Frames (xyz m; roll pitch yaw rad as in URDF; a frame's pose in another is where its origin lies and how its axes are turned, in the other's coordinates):
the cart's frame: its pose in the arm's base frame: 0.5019 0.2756 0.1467 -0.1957 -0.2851 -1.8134
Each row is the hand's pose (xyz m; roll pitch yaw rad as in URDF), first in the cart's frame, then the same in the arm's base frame.
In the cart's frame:
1: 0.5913 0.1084 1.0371 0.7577 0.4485 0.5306
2: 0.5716 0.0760 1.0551 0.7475 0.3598 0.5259
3: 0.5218 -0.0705 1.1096 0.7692 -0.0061 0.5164
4: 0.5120 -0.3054 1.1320 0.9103 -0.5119 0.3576
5: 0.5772 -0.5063 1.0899 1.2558 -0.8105 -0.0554
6: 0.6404 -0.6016 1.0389 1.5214 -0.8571 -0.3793
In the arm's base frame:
1: 0.7319 -0.0772 1.2690 0.4368 0.2782 -1.4263
2: 0.7106 -0.0455 1.2865 0.4341 0.1926 -1.4021
3: 0.5984 0.0552 1.3511 0.4593 -0.1588 -1.2994
4: 0.3858 0.1371 1.4133 0.5492 -0.6865 -1.2780
5: 0.1714 0.1251 1.4295 0.8839 -1.0817 -1.5913
6: 0.0543 0.0824 1.4170 1.3348 -1.1886 -2.0592

